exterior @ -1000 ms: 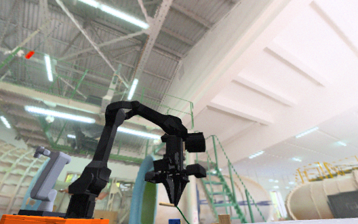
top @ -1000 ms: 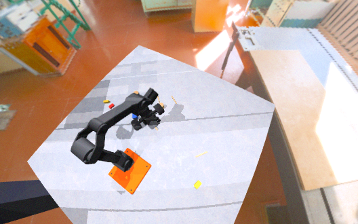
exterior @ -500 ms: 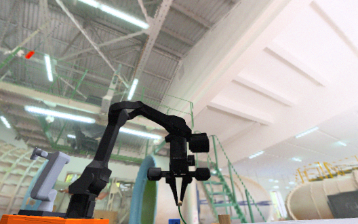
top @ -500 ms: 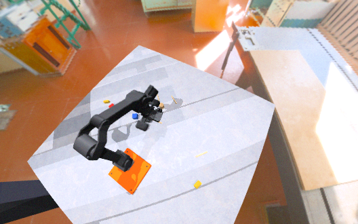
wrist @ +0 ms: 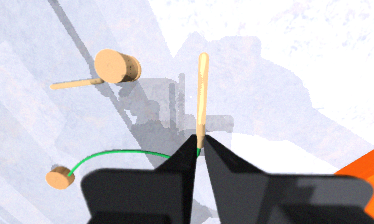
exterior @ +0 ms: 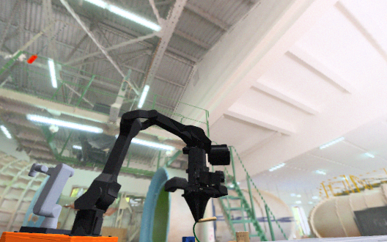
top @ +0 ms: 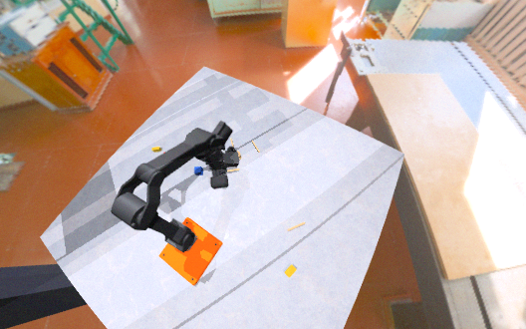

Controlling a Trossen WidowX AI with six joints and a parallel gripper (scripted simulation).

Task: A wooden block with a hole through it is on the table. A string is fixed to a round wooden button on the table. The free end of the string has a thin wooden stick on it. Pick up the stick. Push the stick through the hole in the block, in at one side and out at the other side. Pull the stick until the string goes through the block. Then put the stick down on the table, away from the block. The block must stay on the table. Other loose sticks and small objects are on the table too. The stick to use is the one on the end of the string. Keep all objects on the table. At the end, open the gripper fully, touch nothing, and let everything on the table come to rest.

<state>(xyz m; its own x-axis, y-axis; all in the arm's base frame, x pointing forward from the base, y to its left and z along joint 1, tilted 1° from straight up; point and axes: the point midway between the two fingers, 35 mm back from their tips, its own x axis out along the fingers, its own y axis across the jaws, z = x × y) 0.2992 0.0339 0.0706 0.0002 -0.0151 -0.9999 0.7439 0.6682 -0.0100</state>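
My gripper tip is now 1 cm short of the thin wooden stick and 1 cm to the left of it. From my gripper tip the other things lie so: blue cube (5 cm behind, 12 cm to the left, 5 cm below); tan wooden block (11 cm ahead, 1 cm to the left, 4 cm below); round wooden button (10 cm ahead, 25 cm to the left, 6 cm below).
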